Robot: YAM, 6 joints.
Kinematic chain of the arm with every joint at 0, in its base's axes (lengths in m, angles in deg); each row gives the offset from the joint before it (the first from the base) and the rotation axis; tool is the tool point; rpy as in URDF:
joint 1: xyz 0 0 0.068 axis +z
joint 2: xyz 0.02 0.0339 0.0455 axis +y
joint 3: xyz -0.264 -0.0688 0 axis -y
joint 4: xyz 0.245 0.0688 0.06 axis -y
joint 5: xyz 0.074 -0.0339 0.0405 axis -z
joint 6: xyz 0.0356 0 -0.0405 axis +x
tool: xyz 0 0 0 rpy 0 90 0
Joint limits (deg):
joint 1: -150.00..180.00
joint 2: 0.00..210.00
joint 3: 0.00..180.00
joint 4: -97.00..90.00
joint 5: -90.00..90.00
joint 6: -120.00..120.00
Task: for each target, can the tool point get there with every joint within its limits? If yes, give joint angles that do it. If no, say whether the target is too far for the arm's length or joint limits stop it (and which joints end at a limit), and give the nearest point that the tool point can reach.
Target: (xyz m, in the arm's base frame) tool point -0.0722 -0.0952 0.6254
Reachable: yes | joints 54.88 38.55 111.63 -12.19 -6.97 -27.88
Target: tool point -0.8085 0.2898 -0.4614
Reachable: no: too far | nearest point -0.5097 0.1827 -0.2310 | short by 0.392 m
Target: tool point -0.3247 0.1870 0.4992
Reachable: yes | joints -32.14 25.58 149.57 -50.59 23.83 -10.44
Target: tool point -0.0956 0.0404 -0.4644
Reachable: no: joint limits stop it (at a limit: joint 2) | nearest point -0.1260 0.0533 -0.3626 | short by 0.107 m
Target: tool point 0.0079 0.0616 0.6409
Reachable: yes | joints -73.84 51.64 124.57 -29.47 -43.91 34.88
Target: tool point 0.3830 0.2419 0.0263
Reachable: yes | joints 28.28 144.48 71.72 57.11 -62.39 -31.27
